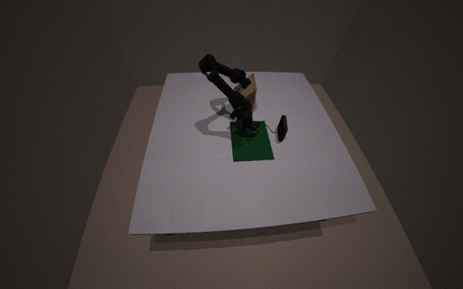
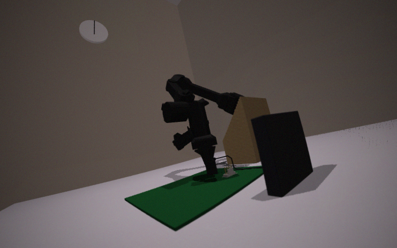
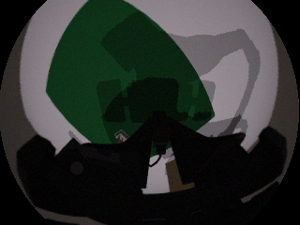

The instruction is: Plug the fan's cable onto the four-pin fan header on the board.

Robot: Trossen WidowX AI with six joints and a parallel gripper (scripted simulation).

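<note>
My gripper tip is now 8 cm short of the green board, 3 cm to the right of it and 3 cm above it. From my gripper tip the other things lie so: fan 6 cm ahead, 23 cm to the left, 4 cm above; then plug 1 cm behind, 1 cm to the left, 1 cm above.
</note>
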